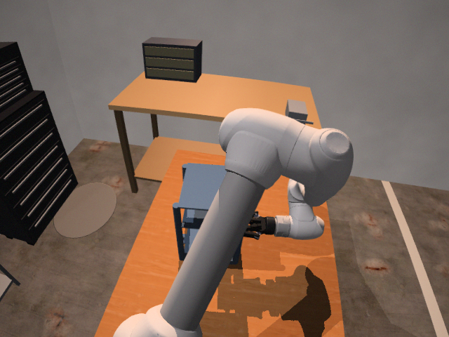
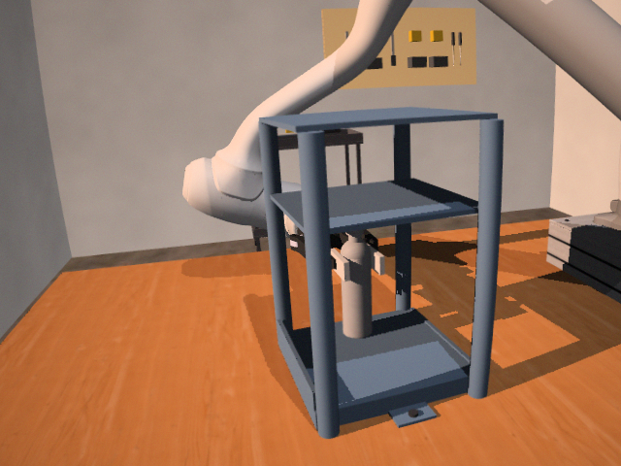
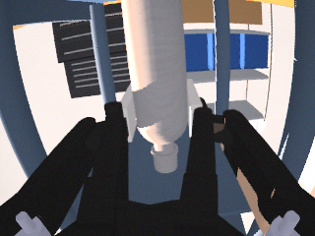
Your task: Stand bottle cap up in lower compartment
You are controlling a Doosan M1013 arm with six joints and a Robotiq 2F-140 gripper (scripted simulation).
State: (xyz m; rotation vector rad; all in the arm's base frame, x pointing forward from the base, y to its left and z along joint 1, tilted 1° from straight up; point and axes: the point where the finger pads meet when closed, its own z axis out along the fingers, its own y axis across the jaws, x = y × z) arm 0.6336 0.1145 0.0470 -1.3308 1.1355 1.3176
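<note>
The grey bottle lies right at my hand. Also, from my hand: shelving unit 60 mm to the left, 30 mm above, 10 mm behind.
</note>
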